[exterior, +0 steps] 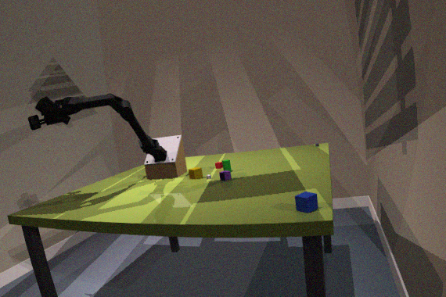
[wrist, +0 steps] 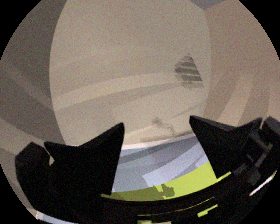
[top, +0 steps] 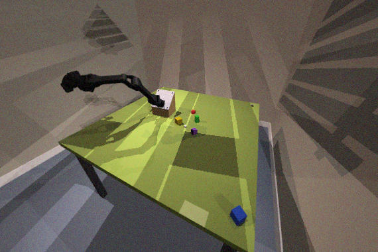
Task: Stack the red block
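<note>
My gripper tip is now 820 mm short of the purple block, 380 mm above it and 150 mm to the right of it. Also, from my gripper tip: tiny white piece: 730 mm ahead, 390 mm below, 210 mm to the left; red block: 740 mm ahead, 440 mm to the left, 380 mm below; yellow block: 660 mm ahead, 370 mm below, 250 mm to the left.
</note>
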